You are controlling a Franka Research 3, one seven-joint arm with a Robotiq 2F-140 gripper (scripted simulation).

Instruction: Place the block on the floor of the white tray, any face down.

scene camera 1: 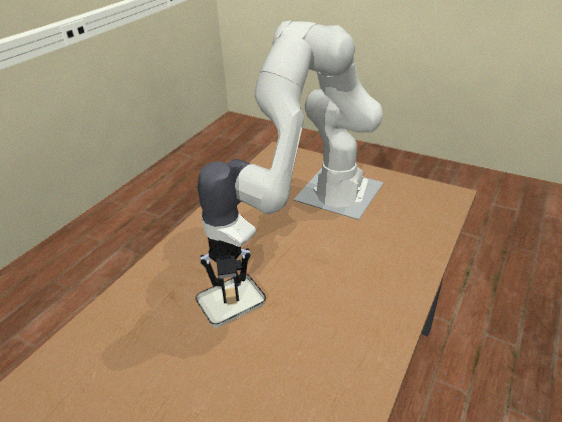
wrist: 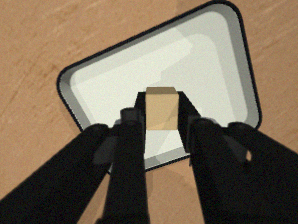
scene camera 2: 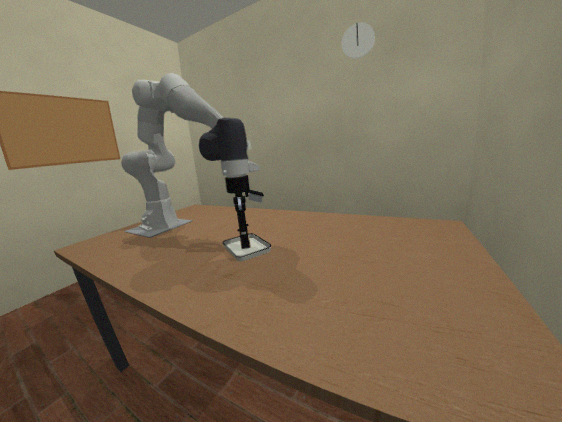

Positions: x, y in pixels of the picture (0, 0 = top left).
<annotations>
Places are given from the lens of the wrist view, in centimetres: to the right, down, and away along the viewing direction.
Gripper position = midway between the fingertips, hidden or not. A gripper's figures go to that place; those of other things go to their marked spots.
gripper (wrist: 160, 104): 1, -1, 17
white tray (wrist: 207, 57): 6, -5, 16
tan wooden block (wrist: 162, 103): 1, -1, 14
The marked spots on the white tray and the tan wooden block are 7 cm apart.
</annotations>
